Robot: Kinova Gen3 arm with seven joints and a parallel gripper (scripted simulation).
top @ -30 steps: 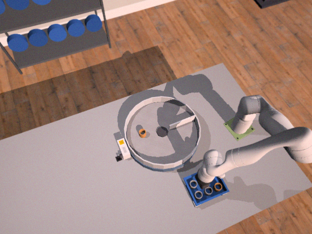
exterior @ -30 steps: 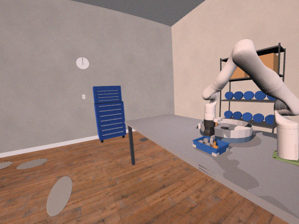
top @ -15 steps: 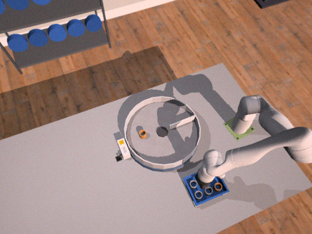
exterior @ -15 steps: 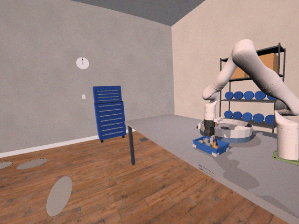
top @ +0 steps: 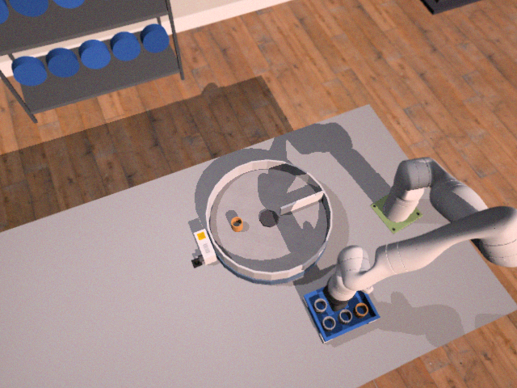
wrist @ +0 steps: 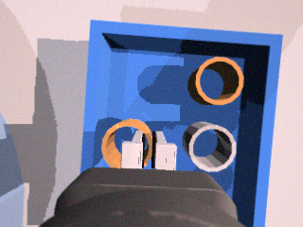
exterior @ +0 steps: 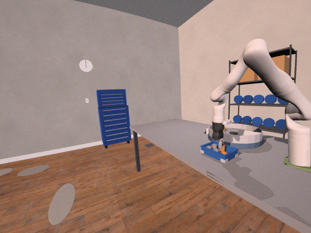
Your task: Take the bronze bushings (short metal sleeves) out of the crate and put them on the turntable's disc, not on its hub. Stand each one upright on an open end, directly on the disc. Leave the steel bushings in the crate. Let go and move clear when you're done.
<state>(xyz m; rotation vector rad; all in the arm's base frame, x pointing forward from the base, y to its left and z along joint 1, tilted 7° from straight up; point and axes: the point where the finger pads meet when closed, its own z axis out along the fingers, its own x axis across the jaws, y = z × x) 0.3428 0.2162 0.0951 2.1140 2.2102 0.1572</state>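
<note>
The blue crate is 2 cm to the left of my hand and 3 cm below it. From my hand the other things lie so: turntable disc: 10 cm ahead, 33 cm to the right.
</note>
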